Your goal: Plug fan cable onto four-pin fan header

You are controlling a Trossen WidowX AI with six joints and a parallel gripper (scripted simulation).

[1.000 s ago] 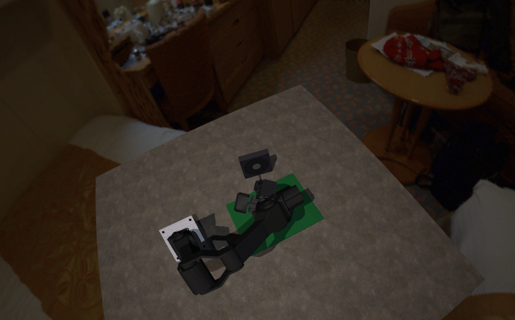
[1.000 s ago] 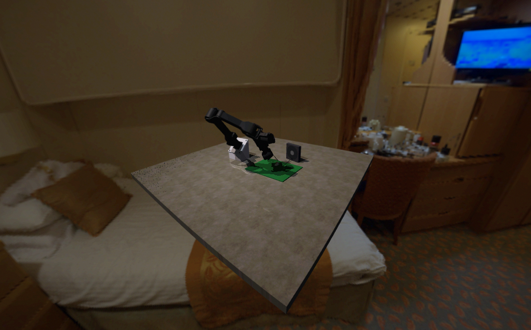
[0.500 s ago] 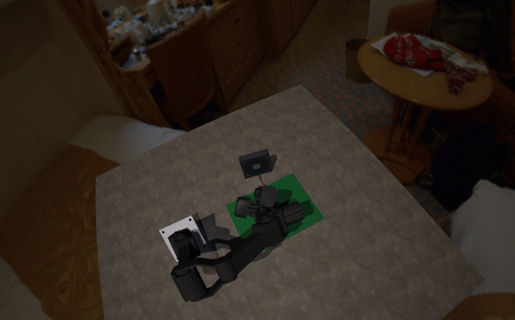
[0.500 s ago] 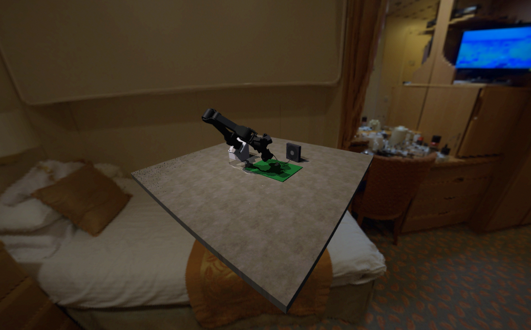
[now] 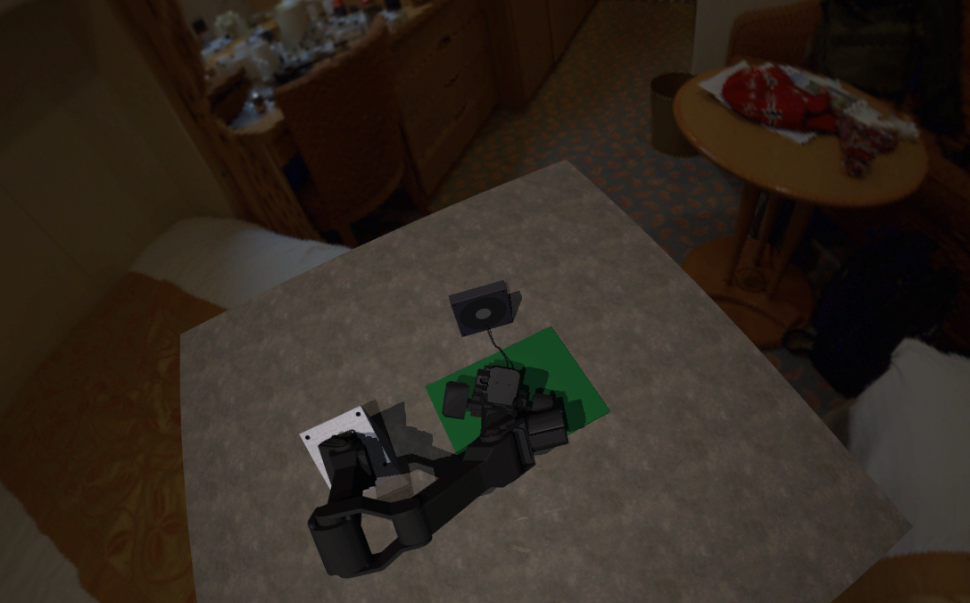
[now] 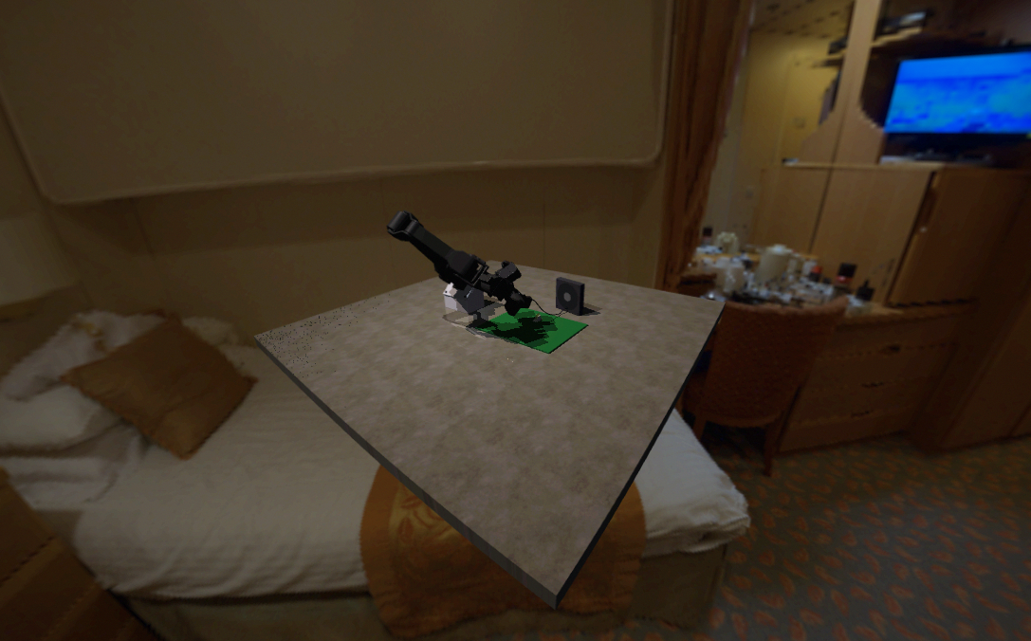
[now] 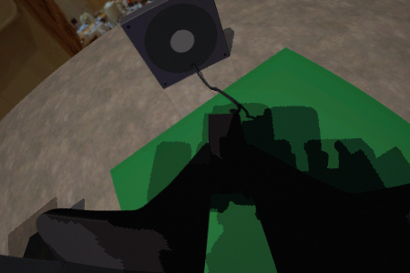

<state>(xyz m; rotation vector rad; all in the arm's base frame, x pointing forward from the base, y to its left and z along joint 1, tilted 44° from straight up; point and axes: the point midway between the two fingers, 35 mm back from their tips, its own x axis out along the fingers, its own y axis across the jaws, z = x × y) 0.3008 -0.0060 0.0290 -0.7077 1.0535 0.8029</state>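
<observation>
My gripper tip is 11 cm above the green board and 2 cm short of it. Round my gripper tip: white four-pin header (10 cm below, 5 cm to the left, 1 cm ahead); then black fan (19 cm to the left, 5 cm ahead, 4 cm below); then black plug (1 cm below).
</observation>
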